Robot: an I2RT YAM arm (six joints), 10 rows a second.
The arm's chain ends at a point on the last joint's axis. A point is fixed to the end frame.
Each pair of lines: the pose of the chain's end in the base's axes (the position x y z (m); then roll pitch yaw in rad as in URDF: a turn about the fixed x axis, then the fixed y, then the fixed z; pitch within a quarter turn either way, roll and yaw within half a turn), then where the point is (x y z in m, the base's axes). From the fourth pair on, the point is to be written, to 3 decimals.
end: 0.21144, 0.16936, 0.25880, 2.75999, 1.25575, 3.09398
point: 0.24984 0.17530 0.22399
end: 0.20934, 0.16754, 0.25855, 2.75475, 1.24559, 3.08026
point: 0.24744 0.17322 0.22337
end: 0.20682, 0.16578, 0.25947, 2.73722, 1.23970, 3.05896
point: 0.24476 0.17149 0.22411
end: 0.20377, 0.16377, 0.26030, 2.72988, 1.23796, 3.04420
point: 0.242 0.169 0.225
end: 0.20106, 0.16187, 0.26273, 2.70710, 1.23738, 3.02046
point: 0.239 0.168 0.227
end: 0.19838, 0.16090, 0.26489, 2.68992, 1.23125, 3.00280
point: 0.236 0.167 0.229
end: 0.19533, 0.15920, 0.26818, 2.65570, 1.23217, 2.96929
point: 0.233 0.165 0.233
